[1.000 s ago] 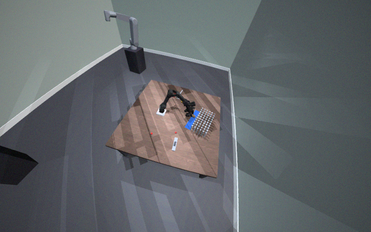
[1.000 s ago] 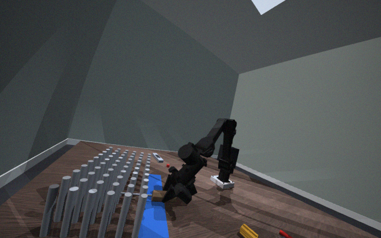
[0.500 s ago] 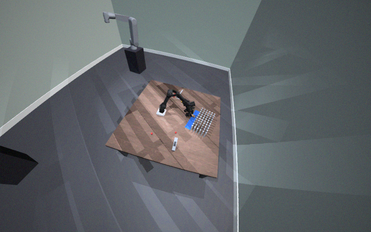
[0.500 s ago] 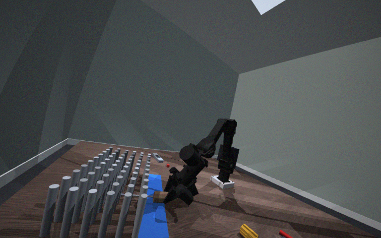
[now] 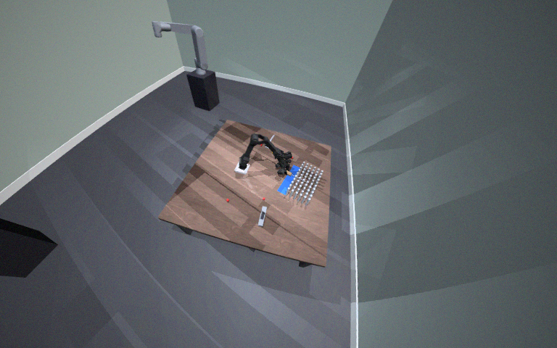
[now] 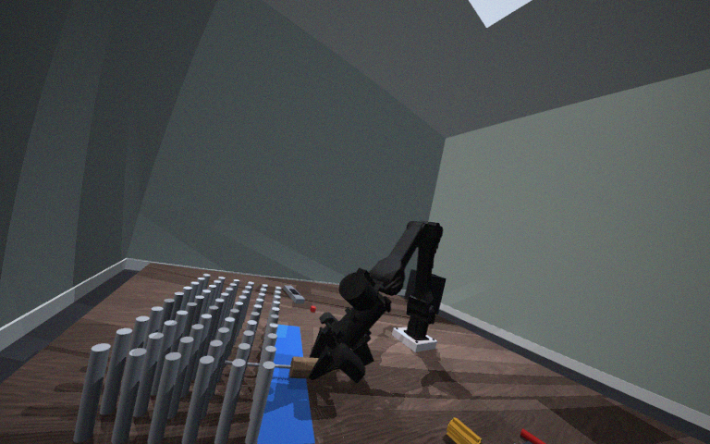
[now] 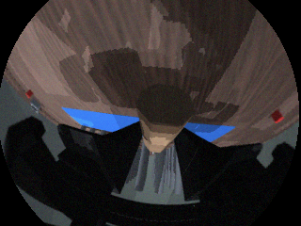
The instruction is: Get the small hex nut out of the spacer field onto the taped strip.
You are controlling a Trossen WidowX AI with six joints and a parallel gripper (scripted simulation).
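Right now the blue taped strip is 40 mm to the right of my gripper tip, 40 mm ahead of it and 10 mm below it. Round my gripper tip: red tool 390 mm behind, 330 mm to the left; grey flat bar 490 mm to the right, 60 mm behind; yellow object 220 mm to the left, 220 mm behind.
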